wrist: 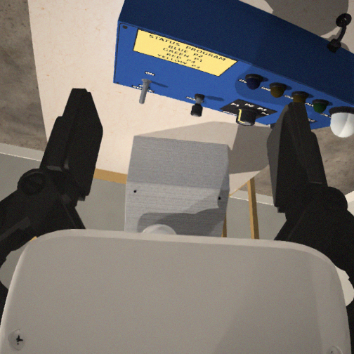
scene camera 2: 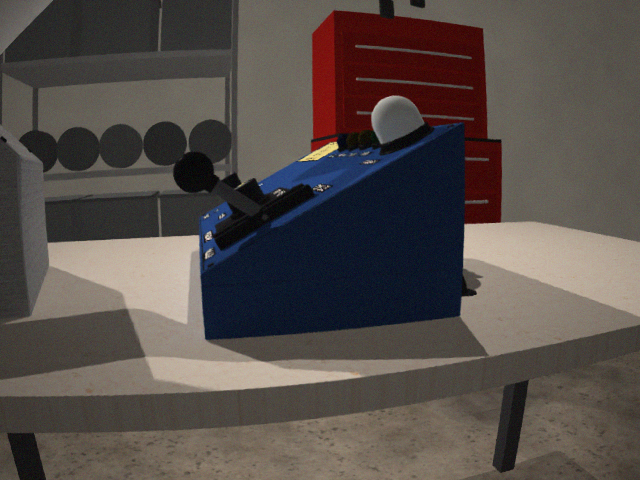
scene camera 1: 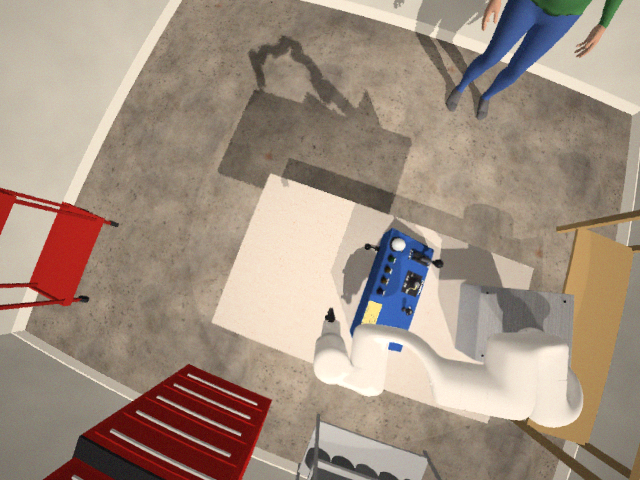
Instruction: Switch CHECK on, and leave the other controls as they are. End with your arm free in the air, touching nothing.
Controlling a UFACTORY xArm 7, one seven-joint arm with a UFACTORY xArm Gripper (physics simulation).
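Frame: origin at the arm's base, x ahead, y left, z up, level; metres.
Where they show: gripper, fingertip midpoint: [scene camera 2: 402,12].
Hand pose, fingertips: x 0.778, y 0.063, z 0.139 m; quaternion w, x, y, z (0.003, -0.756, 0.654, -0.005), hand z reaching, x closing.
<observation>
Things, the pixels of their top centre, and the offset from my fingertips. "*": a spot on its surface instead.
- black-capped control, top centre: [scene camera 2: 237,172] [scene camera 1: 408,311] dx -0.333, dy -0.083, dz -0.306 m
- rotary knob, top centre: [scene camera 2: 243,178] [scene camera 1: 416,285] dx -0.353, dy -0.201, dz -0.312 m
- yellow note, surface spot: [scene camera 1: 372,312] * dx -0.176, dy -0.052, dz -0.274 m
- white dome, surface spot: [scene camera 2: 397,119] * dx -0.241, dy -0.373, dz -0.253 m
- black-knobbed lever, top centre: [scene camera 2: 193,151] [scene camera 1: 440,263] dx -0.429, dy -0.312, dz -0.282 m
A blue sloped console [scene camera 1: 395,315] [scene camera 2: 330,268] [wrist: 225,35] stands on the table. In the wrist view, a grey toggle switch [wrist: 144,91] has an ON label above it; the label beneath is partly covered and unreadable. The toggle's tip points away from ON, but its tilt is hard to judge. The arm hides it in scene camera 1. A black-capped control [scene camera 1: 406,310] [wrist: 197,106] and a rotary knob [scene camera 1: 413,283] [wrist: 246,116] sit beside it. My gripper [scene camera 1: 330,313] [scene camera 2: 402,4] [wrist: 186,114] is open and empty, in the air behind the console's note end.
The console carries a yellow note [scene camera 1: 372,312] [wrist: 185,52], coloured buttons, a white dome [scene camera 1: 398,244] [scene camera 2: 397,119] [wrist: 343,124] and a black-knobbed lever [scene camera 1: 438,263] [scene camera 2: 193,171]. A grey metal block [scene camera 1: 473,320] [wrist: 177,165] stands near the arm's base. A red cabinet [scene camera 1: 206,413] [scene camera 2: 408,67] stands beyond the table.
</observation>
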